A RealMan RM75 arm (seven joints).
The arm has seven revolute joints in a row. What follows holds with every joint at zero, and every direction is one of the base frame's. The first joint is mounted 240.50 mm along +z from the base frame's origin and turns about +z. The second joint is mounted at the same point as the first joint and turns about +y. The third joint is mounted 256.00 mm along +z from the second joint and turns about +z. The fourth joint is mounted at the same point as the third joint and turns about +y. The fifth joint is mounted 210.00 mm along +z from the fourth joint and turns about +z. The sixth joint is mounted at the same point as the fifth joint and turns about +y. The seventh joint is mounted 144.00 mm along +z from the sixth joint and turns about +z. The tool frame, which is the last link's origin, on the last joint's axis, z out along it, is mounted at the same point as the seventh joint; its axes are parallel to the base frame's.
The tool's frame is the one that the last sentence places.
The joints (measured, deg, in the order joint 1, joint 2, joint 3, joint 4, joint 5, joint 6, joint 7), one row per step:
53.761, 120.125, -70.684, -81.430, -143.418, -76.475, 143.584
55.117, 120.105, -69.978, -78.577, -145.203, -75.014, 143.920
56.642, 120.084, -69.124, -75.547, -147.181, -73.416, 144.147
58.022, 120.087, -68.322, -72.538, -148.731, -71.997, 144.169
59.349, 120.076, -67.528, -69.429, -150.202, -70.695, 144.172
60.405, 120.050, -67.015, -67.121, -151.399, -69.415, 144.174
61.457, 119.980, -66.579, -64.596, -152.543, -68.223, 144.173
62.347, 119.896, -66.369, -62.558, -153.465, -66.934, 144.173
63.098, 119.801, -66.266, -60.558, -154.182, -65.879, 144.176
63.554, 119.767, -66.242, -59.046, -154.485, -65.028, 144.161
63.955, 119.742, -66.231, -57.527, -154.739, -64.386, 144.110
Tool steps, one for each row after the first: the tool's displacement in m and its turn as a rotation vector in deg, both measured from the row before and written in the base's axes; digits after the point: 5 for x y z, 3 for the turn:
0.00279, 0.00873, -0.00210, 1.007, -0.580, -1.458
0.00258, 0.00914, -0.00189, 1.150, -0.725, -1.327
0.00294, 0.00764, -0.00292, 0.670, -0.655, -1.178
0.00381, 0.00690, -0.00354, 0.429, -0.742, -1.263
0.00198, 0.00542, -0.00243, 0.572, -0.617, -0.671
0.00291, 0.00501, -0.00321, 0.327, -0.770, -0.793
0.00146, 0.00433, -0.00249, 0.478, -0.644, -0.354
0.00231, 0.00338, -0.00306, 0.172, -0.652, -0.470
0.00205, 0.00207, -0.00294, 0.007, -0.308, -0.375
0.00275, 0.00147, -0.00332, -0.208, -0.380, -0.487

